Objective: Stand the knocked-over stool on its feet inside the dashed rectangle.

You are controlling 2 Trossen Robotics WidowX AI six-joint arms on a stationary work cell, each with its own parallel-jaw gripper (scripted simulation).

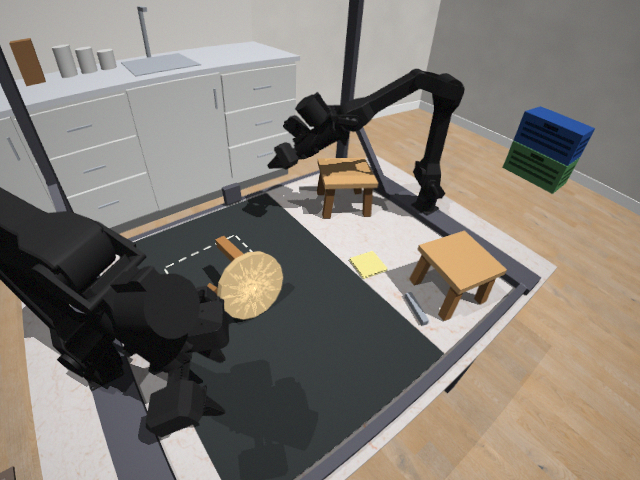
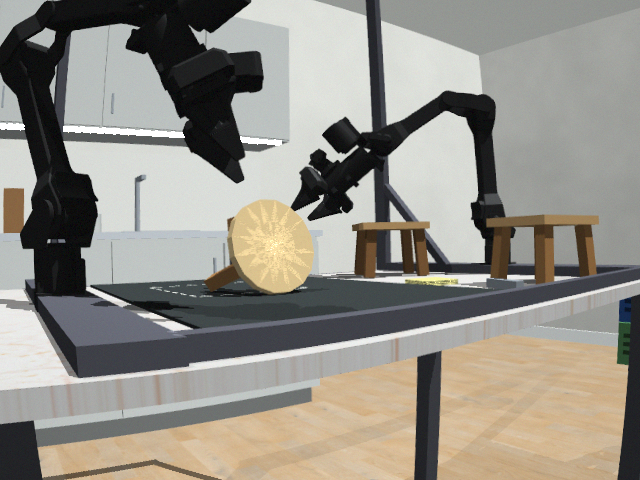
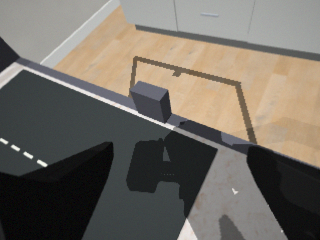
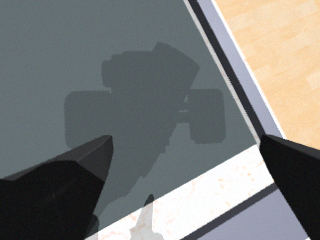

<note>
I see my left gripper (image 2: pixel 300 215), my right gripper (image 2: pixel 240 171) and a dark mat (image 1: pixel 330 352).
My left gripper also shows in image 1 (image 1: pixel 275 163) and in image 3 (image 3: pixel 180 151). My right gripper shows as well in image 1 (image 1: pixel 222 385) and in image 4 (image 4: pixel 186 142). The dark mat is seen too in image 2 (image 2: pixel 323 296), in image 3 (image 3: pixel 156 173) and in image 4 (image 4: pixel 150 81).
</note>
